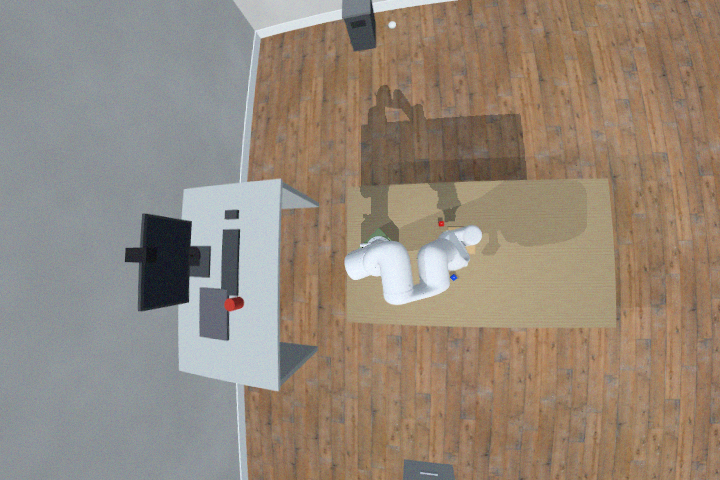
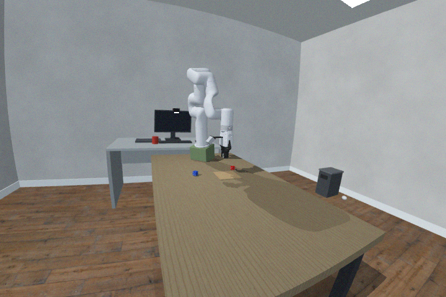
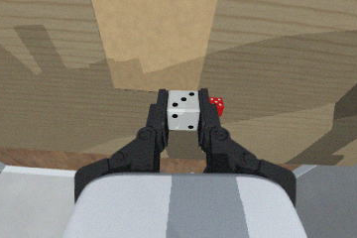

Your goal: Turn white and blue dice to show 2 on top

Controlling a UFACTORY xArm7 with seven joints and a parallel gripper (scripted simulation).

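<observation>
The tan mat is 40 mm ahead of my hand, 10 mm to the left of it and 130 mm below it. From my hand the other things lie so: red die 70 mm behind, 90 mm to the left, 120 mm below; then white die 10 mm below; then blue die 10 mm ahead, 190 mm to the right, 120 mm below.
</observation>
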